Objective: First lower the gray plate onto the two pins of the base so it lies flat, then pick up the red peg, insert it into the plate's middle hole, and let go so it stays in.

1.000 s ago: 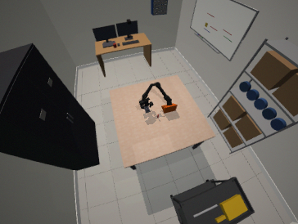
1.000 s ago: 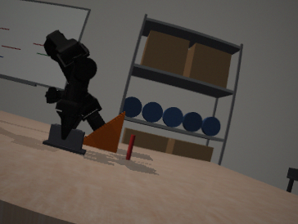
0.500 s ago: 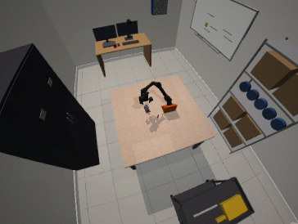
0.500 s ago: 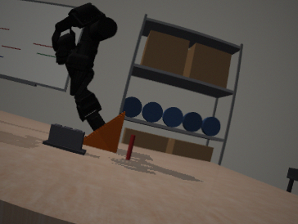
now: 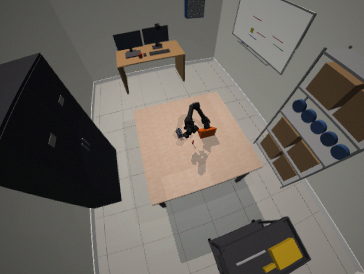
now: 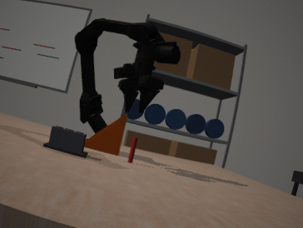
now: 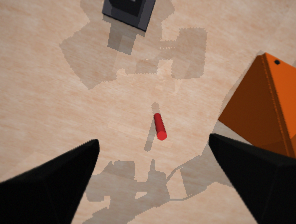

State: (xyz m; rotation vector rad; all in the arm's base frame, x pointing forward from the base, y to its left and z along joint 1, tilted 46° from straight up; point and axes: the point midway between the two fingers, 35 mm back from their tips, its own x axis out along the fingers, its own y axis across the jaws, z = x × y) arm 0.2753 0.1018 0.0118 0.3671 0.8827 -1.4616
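My gripper tip is 11 cm above the red peg, 3 cm to the right of it and 2 cm past it. From my gripper tip the other things lie so: gray plate 17 cm to the right, 11 cm below, 7 cm ahead.
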